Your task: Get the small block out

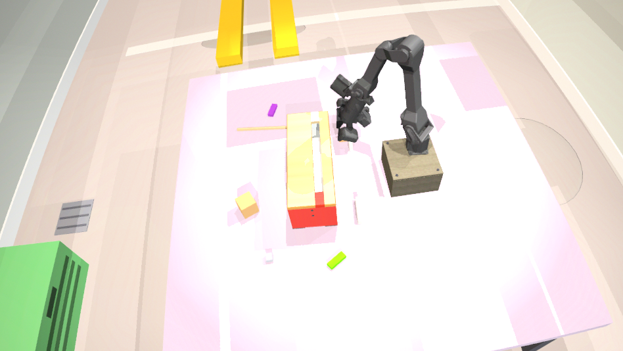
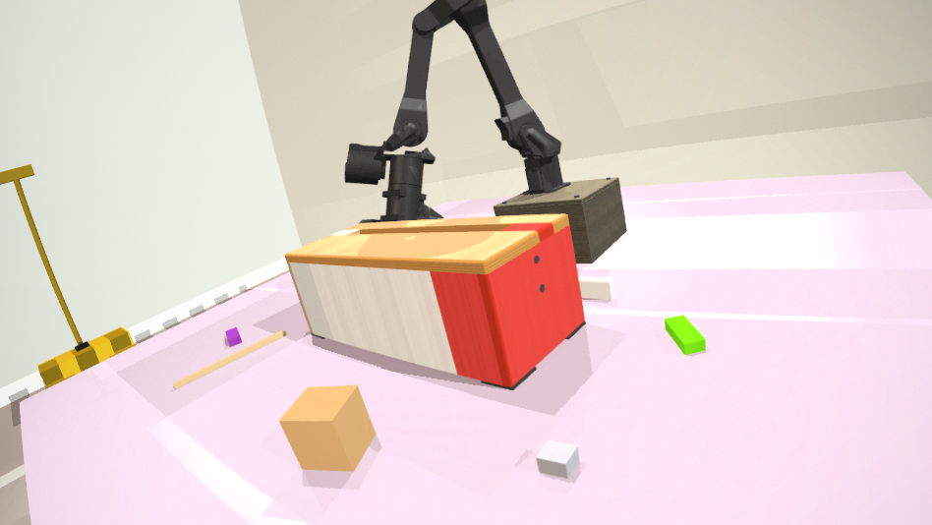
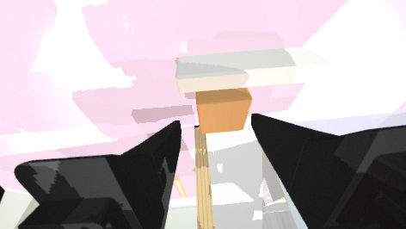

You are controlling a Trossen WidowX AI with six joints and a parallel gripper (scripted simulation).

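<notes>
The orange block is 2 cm behind my gripper tip. The rest, counted from my gripper tip: wooden box (17 cm to the left, 6 cm ahead, 4 cm above); then thin stick (29 cm ahead, 8 cm to the right, 2 cm below); then larger orange cube (32 cm ahead, 28 cm to the left, 1 cm above).
</notes>
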